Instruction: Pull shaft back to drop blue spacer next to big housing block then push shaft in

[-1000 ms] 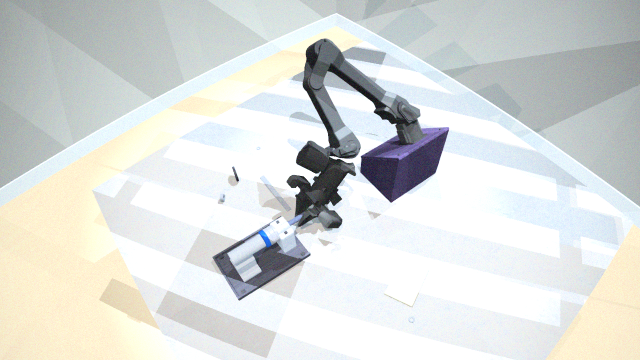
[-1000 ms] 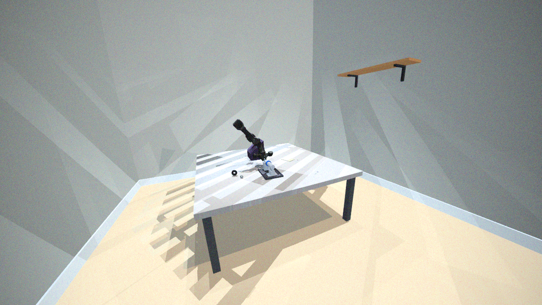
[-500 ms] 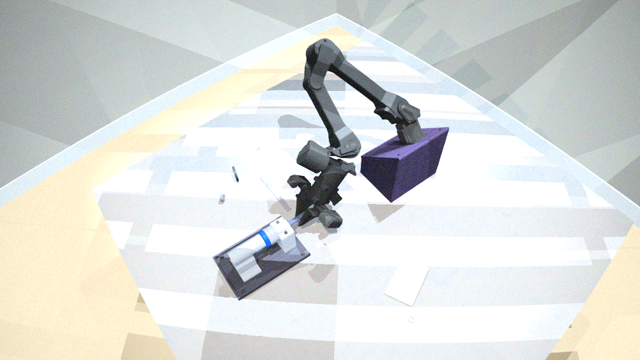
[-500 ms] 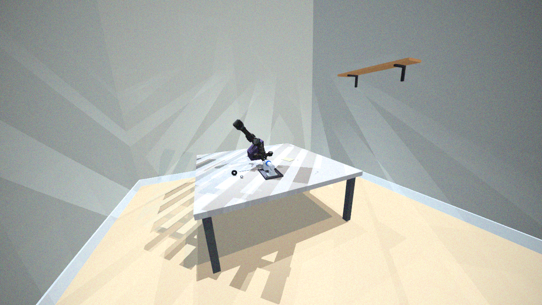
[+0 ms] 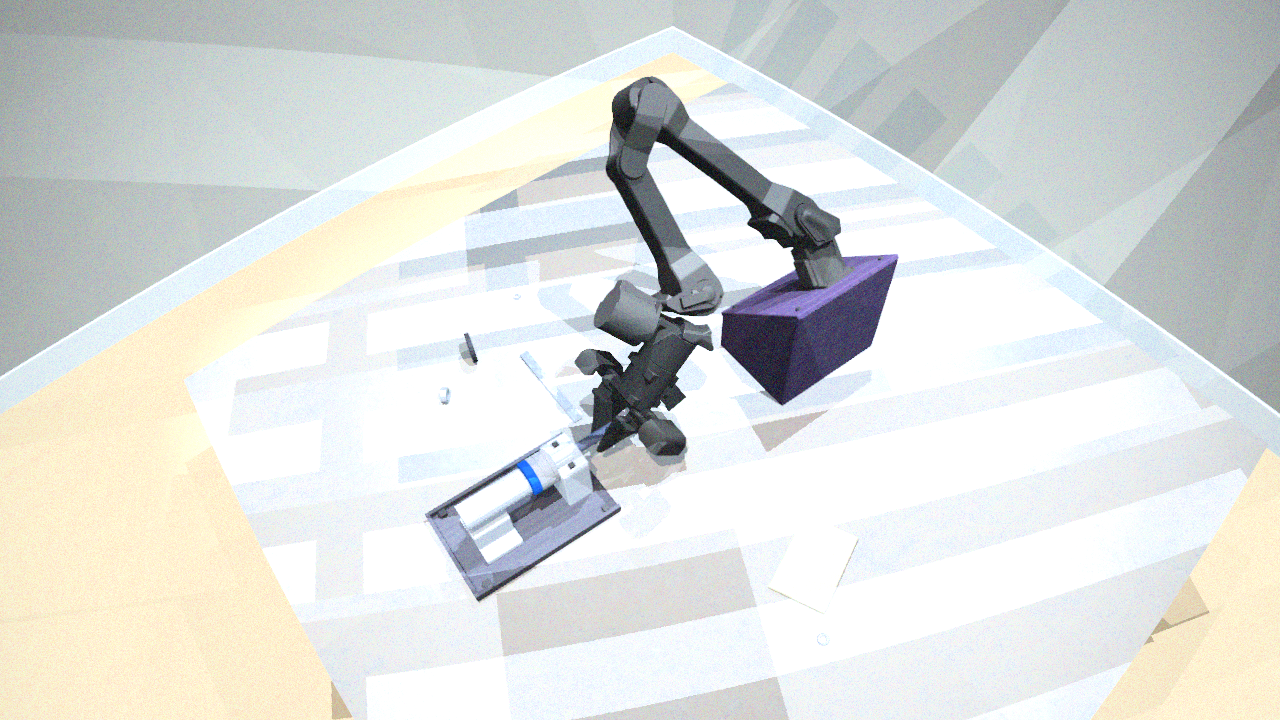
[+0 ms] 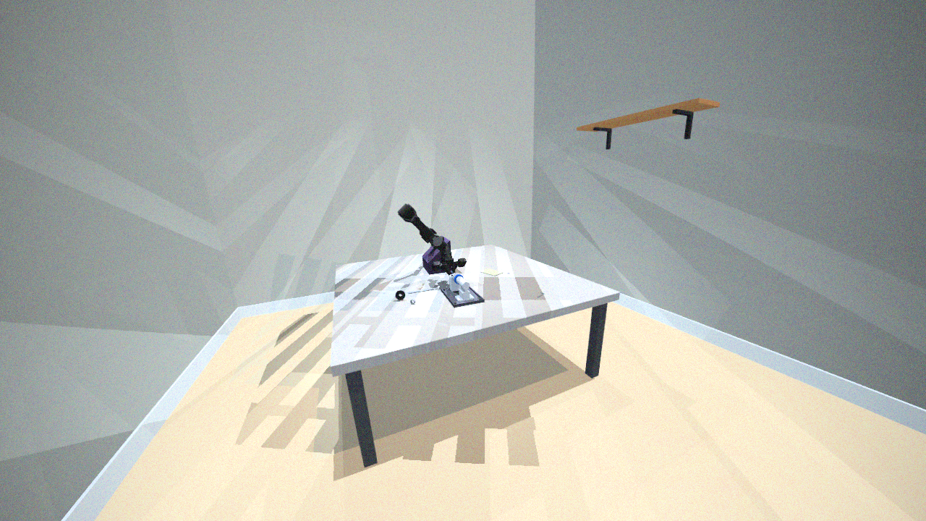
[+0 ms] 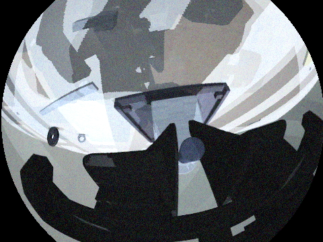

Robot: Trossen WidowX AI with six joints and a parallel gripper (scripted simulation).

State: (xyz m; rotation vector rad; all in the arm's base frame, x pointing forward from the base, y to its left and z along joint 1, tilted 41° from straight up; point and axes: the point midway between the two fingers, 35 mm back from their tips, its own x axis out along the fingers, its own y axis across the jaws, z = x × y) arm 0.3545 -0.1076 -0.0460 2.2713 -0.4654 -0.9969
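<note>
My gripper tip is now 60 mm short of the shaft and 20 mm below it. Round my gripper tip: blue spacer 100 mm ahead, 20 mm above, 10 mm to the right; then black ring 290 mm to the right, 30 mm below, 30 mm ahead; then thin metal strip 160 mm to the right, 50 mm below, 30 mm behind.
</note>
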